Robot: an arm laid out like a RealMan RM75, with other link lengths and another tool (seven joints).
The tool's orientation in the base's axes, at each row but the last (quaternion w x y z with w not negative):
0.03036, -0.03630, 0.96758, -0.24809
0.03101, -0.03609, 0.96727, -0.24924
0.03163, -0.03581, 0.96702, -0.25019
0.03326, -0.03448, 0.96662, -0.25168
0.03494, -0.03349, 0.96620, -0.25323
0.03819, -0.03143, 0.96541, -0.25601
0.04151, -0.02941, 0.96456, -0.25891
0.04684, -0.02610, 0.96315, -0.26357
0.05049, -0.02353, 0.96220, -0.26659
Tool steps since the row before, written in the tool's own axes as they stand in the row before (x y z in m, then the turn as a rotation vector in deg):
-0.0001, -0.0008, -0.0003, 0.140, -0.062, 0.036
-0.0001, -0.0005, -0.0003, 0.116, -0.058, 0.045
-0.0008, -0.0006, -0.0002, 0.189, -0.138, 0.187
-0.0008, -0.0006, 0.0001, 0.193, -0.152, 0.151
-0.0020, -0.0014, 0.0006, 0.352, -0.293, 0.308
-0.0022, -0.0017, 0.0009, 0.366, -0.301, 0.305
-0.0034, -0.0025, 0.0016, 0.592, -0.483, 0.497
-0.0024, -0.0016, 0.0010, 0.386, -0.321, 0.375
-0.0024, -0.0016, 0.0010, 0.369, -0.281, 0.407
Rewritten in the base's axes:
0.0001, -0.0005, 0.0007, -0.133, -0.083, -0.007
0.0001, -0.0003, 0.0005, -0.109, -0.082, -0.016
0.0008, -0.0004, 0.0005, -0.166, -0.227, -0.104
0.0008, -0.0005, 0.0002, -0.172, -0.222, -0.066
0.0021, -0.0013, 0.0003, -0.311, -0.434, -0.141
0.0023, -0.0017, 0.0002, -0.324, -0.440, -0.136
0.0036, -0.0027, 0.0001, -0.525, -0.711, -0.225
0.0025, -0.0017, 0.0001, -0.337, -0.494, -0.187
0.0025, -0.0017, 0.0002, -0.317, -0.475, -0.233

